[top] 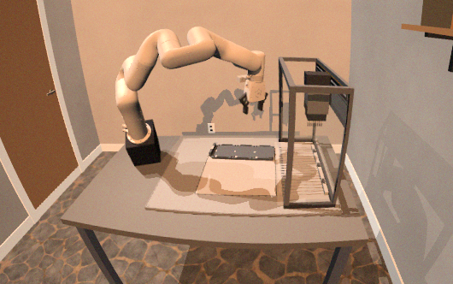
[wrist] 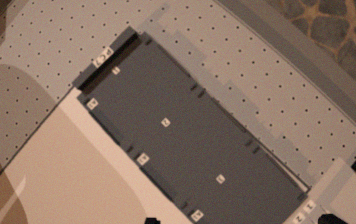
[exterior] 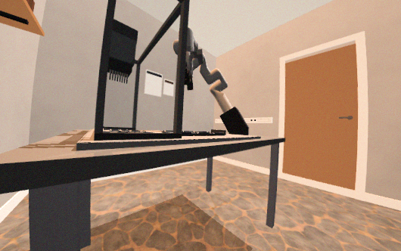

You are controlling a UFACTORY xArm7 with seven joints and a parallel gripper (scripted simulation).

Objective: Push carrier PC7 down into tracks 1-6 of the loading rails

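Right now my hand is 7 cm past the tan sheet, 12 cm to the left of it and 25 cm above it. From my hand the other things lie so: carrier PC7: 6 cm behind, 2 cm to the left, 23 cm below.
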